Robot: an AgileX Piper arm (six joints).
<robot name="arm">
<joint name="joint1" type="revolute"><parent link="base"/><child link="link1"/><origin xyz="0 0 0.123"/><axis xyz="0 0 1"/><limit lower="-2.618" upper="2.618"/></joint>
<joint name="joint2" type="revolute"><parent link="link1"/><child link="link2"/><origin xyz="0 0 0" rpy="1.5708 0 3.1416"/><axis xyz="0 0 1"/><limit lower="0" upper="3.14"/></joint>
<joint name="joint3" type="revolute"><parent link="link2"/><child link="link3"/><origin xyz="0.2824 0.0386 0" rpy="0 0 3.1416"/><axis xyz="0 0 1"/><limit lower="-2.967" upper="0"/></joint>
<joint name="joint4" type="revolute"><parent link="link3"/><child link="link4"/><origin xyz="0.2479 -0.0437 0" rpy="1.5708 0 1.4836"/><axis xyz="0 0 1"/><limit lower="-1.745" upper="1.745"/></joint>
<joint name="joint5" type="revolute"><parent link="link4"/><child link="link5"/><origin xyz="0 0 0" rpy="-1.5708 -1.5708 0"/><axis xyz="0 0 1"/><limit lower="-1.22" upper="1.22"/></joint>
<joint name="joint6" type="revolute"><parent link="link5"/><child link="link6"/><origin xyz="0.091 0 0" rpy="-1.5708 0 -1.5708"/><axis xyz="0 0 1"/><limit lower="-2.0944" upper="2.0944"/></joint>
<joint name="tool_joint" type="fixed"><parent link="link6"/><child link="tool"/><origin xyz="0 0 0" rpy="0 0 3.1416"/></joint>
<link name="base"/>
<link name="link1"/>
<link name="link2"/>
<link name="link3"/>
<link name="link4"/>
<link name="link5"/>
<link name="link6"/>
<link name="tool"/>
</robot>
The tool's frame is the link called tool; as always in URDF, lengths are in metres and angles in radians.
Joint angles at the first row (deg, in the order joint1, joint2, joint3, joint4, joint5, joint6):
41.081 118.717 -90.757 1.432 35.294 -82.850
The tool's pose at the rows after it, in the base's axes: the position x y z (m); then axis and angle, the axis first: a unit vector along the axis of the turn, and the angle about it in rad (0 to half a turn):
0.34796 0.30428 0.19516 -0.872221 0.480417 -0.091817 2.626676
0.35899 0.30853 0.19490 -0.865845 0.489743 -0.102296 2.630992
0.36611 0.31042 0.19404 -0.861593 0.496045 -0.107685 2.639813
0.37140 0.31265 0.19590 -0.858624 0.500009 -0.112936 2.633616
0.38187 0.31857 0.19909 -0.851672 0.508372 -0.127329 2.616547
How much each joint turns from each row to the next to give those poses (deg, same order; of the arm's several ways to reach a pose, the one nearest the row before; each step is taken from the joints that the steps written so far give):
0.000 1.318 -1.890 -0.687 1.032 1.147
-0.229 2.292 -3.897 -2.235 1.432 2.463
-0.230 1.547 -2.578 -1.260 1.317 1.374
-0.113 0.973 -2.062 -0.745 0.574 0.861
-0.001 2.178 -4.355 -2.177 0.802 2.406

